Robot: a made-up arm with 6 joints. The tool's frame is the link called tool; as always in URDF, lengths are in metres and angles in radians.
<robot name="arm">
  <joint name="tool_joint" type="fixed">
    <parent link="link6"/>
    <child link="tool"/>
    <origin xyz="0 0 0" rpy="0 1.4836 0"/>
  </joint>
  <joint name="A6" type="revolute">
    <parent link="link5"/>
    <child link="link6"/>
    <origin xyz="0.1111 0 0.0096"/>
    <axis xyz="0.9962 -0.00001 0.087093"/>
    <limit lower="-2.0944" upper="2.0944"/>
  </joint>
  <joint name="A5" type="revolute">
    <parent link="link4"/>
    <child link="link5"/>
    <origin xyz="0 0 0"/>
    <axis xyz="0.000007 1 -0.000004"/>
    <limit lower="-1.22" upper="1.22"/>
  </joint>
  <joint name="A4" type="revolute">
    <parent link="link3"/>
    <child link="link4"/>
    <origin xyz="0.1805 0 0.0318"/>
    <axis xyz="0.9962 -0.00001 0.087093"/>
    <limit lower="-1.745" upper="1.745"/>
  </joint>
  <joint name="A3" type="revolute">
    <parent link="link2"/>
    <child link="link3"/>
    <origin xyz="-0.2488 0 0.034"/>
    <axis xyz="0.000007 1 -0.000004"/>
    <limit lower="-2.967" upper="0"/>
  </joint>
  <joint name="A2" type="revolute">
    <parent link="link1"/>
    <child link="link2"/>
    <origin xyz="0 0 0"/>
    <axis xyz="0.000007 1 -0.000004"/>
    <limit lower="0" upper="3.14"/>
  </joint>
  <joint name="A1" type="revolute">
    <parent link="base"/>
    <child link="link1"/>
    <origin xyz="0 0 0.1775"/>
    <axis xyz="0 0 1"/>
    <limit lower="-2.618" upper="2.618"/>
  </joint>
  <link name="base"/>
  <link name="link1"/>
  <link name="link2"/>
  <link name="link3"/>
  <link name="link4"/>
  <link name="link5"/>
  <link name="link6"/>
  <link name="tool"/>
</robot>
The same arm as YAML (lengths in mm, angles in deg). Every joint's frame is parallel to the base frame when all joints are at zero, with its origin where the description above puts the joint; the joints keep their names.
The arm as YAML. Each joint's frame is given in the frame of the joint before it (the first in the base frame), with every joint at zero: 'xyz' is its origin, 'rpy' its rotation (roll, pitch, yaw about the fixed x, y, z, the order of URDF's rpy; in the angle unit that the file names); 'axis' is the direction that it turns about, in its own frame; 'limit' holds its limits. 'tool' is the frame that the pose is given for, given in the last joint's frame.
units:
  length: mm
  angle: deg
joints:
  - name: A1
    type: revolute
    origin:
      xyz: [0.0, 0.0, 177.5]
      rpy: [0.0, 0.0, 0.0]
    axis: [0.0, 0.0, 1.0]
    limit:
      lower: -150.0
      upper: 150.0
  - name: A2
    type: revolute
    origin:
      xyz: [0.0, 0.0, 0.0]
      rpy: [0.0, 0.0, 0.0]
    axis: [0.0, 1.0, 0.0]
    limit:
      lower: 0.0
      upper: 179.91
  - name: A3
    type: revolute
    origin:
      xyz: [-248.8, 0.0, 34.0]
      rpy: [0.0, 0.0, 0.0]
    axis: [0.0, 1.0, 0.0]
    limit:
      lower: -170.0
      upper: 0.0
  - name: A4
    type: revolute
    origin:
      xyz: [180.5, 0.0, 31.8]
      rpy: [0.0, 0.0, 0.0]
    axis: [0.9962, 0.0, 0.0871]
    limit:
      lower: -99.98
      upper: 99.98
  - name: A5
    type: revolute
    origin:
      xyz: [0.0, 0.0, 0.0]
      rpy: [0.0, 0.0, 0.0]
    axis: [0.0, 1.0, 0.0]
    limit:
      lower: -69.9
      upper: 69.9
  - name: A6
    type: revolute
    origin:
      xyz: [111.1, 0.0, 9.6]
      rpy: [0.0, 0.0, 0.0]
    axis: [0.9962, 0.0, 0.0871]
    limit:
      lower: -120.0
      upper: 120.0
tool:
  origin:
    xyz: [0.0, 0.0, 0.0]
    rpy: [0.0, 85.0, 0.0]

